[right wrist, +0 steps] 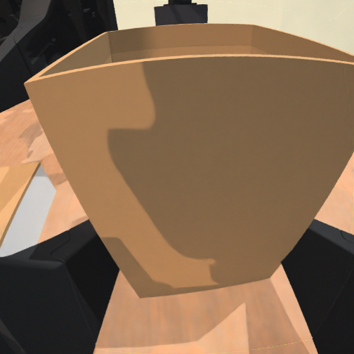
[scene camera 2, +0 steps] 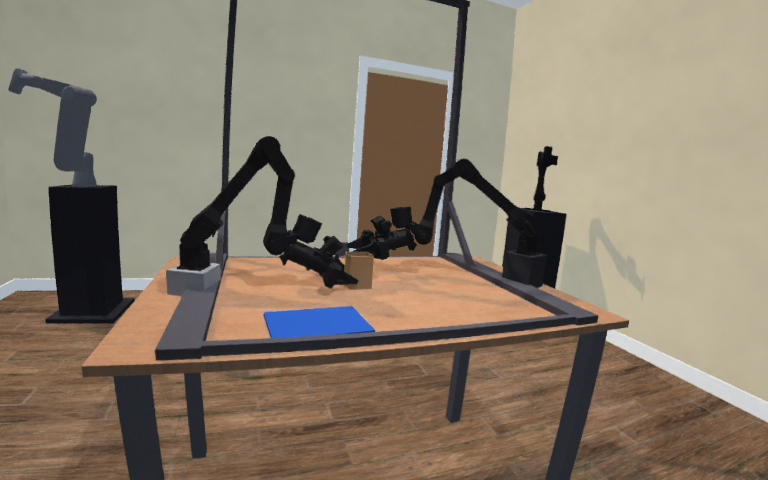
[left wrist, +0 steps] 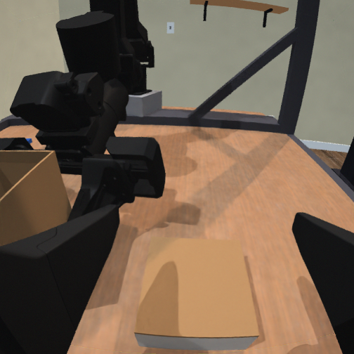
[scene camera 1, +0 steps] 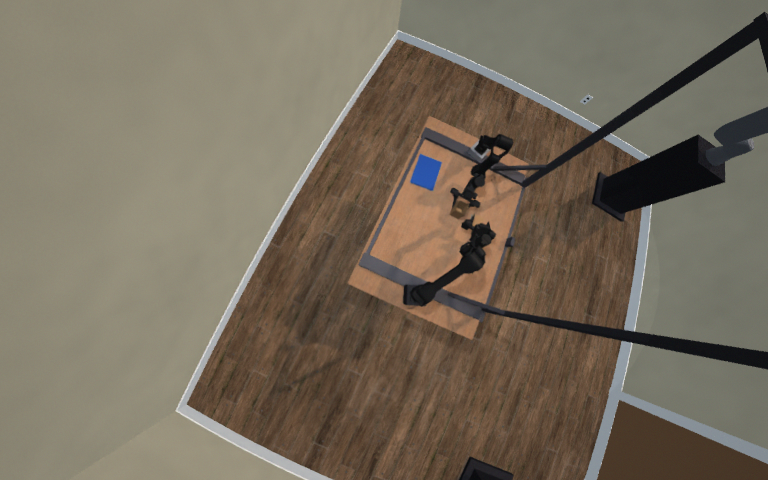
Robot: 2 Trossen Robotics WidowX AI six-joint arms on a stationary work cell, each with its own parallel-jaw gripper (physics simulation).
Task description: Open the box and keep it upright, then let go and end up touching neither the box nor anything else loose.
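Pixels of known places: left gripper, fingertip midpoint: (scene camera 2: 350, 249) (scene camera 1: 481, 218); right gripper, fingertip midpoint: (scene camera 2: 356, 278) (scene camera 1: 457, 210); left arm's base, origin of the base link: (scene camera 2: 526, 253) (scene camera 1: 416, 295); right arm's base, origin of the base link: (scene camera 2: 194, 266) (scene camera 1: 480, 149).
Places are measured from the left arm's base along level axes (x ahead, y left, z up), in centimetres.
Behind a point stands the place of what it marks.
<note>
The open brown box (scene camera 1: 458, 211) @[x 47.2, y -22.5, z -2.0 cm] (scene camera 2: 362, 272) @[x 50.5, y -21.3, z -5.9 cm] (left wrist: 37, 195) (right wrist: 200, 150) stands upright on the table, its open top facing up. My right gripper (scene camera 1: 464, 201) @[x 50.3, y -24.5, z -8.5 cm] (right wrist: 200, 213) is shut on the box, one finger on each side low down. The lid (left wrist: 197, 285) (right wrist: 20, 210), brown on top with a grey side, lies apart from the box on the table. My left gripper (scene camera 1: 479, 222) @[x 44.6, y -36.5, z -2.6 cm] (left wrist: 208, 218) is open and empty, above the lid, its fingers wide apart on either side of it. The lid is hidden in the second scene view.
A flat blue mat (scene camera 1: 425, 172) @[x 73.5, y -4.8, z -10.0 cm] (scene camera 2: 318, 322) @[x 74.2, y -4.6, z -10.0 cm] lies near one corner of the wooden table (scene camera 1: 396, 237) @[x 31.1, y 10.7, z -10.8 cm] (scene camera 2: 453, 288) @[x 24.8, y -9.0, z -10.8 cm]. A dark frame rail (scene camera 1: 390, 271) (scene camera 2: 186, 322) edges the table top. The left gripper's finger is near the box and the right gripper.
</note>
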